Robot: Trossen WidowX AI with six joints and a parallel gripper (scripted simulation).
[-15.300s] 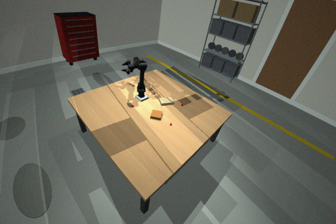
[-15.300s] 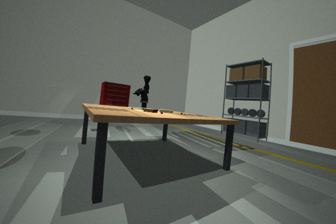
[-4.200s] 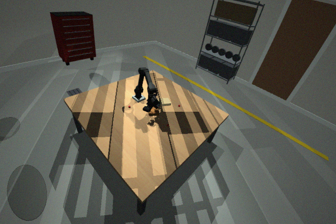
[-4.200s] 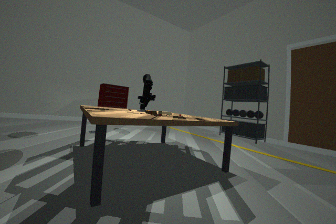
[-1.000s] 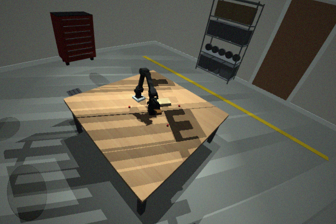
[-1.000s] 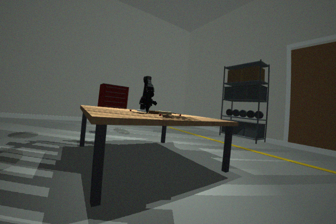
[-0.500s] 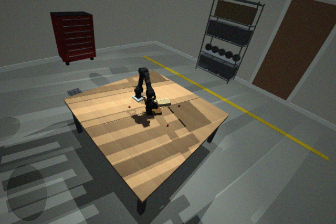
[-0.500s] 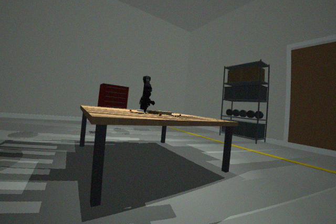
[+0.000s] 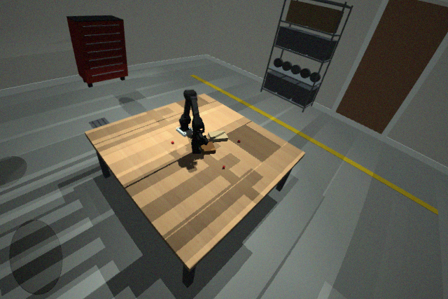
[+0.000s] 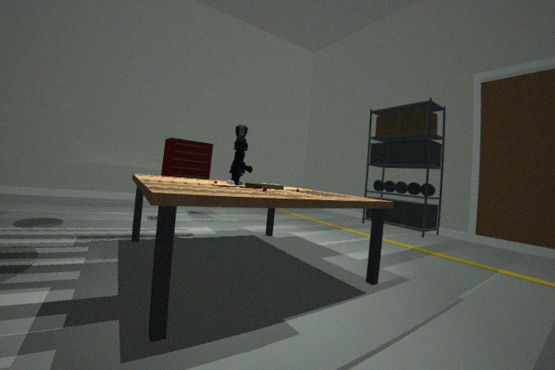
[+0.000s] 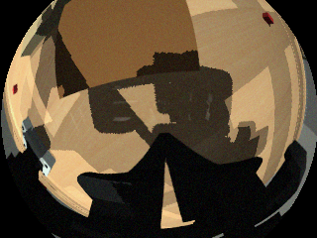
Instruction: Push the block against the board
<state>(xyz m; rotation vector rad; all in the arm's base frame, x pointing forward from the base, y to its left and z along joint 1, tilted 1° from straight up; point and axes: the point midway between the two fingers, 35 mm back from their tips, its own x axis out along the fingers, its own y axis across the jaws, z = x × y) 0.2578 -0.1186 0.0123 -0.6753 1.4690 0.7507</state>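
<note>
Right now the square block is 10 cm to the left of my gripper tip, 3 cm ahead of it and 1 cm above it. From my gripper tip the other things lie so: board (28 cm to the left, 2 cm behind, 1 cm above).
</note>
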